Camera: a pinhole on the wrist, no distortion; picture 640 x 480 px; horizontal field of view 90.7 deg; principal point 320.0 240.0 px. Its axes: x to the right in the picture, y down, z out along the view. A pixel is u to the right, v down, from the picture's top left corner.
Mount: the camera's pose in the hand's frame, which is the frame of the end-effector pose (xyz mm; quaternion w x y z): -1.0 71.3 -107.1 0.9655 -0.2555 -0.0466 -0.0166
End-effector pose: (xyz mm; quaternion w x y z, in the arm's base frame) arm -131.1 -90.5 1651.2 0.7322 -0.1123 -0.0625 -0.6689
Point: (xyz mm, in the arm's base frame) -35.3 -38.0 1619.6
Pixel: 199.6 168.7
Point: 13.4 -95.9 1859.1
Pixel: 428.3 129.0
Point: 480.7 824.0 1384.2
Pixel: outside the picture
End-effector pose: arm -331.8 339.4 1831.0 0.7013 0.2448 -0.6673 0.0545
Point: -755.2 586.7 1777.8
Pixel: 244.4 278.8
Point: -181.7 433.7 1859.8
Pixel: behind the camera
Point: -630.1 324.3 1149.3
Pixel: outside the picture
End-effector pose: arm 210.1 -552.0 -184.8 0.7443 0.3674 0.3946 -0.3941
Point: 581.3 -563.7 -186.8
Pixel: 490.8 355.9
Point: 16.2 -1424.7 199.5
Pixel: outside the picture
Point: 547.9 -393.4 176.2
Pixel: 149.3 402.3
